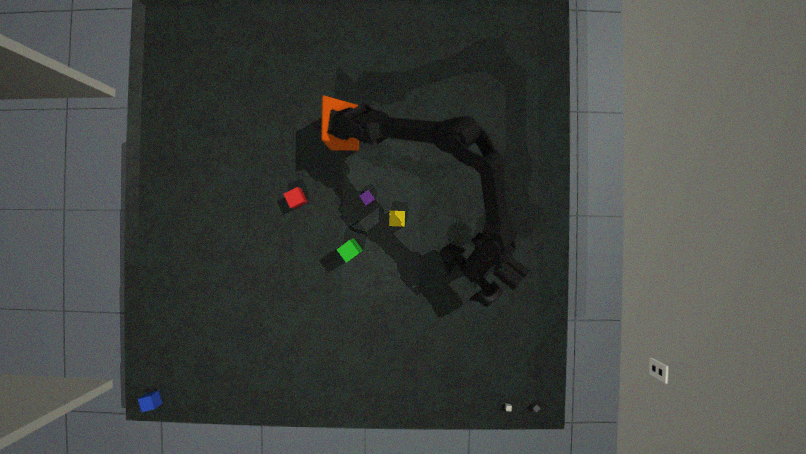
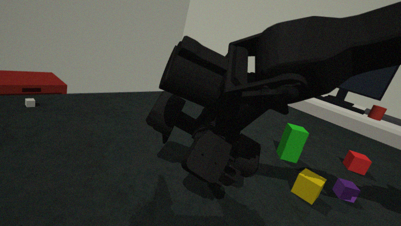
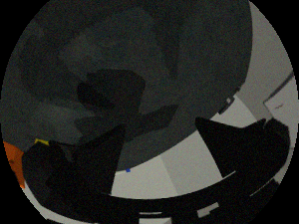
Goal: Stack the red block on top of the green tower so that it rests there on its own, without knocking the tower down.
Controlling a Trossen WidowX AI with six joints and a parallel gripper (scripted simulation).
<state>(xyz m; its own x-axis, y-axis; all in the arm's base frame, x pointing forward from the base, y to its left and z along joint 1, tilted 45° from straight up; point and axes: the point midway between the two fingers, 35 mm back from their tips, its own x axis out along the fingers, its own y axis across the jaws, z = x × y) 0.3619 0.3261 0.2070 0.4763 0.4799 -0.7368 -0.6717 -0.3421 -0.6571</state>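
Right now the red block is 19 cm behind my gripper tip, 48 cm to the right of it and 2 cm below it. Also, from my gripper tip: yellow block (17 cm behind, 19 cm to the right, 2 cm below); then white block (34 cm ahead, 19 cm to the left, 3 cm below); then purple block (21 cm behind, 28 cm to the right, 2 cm below).
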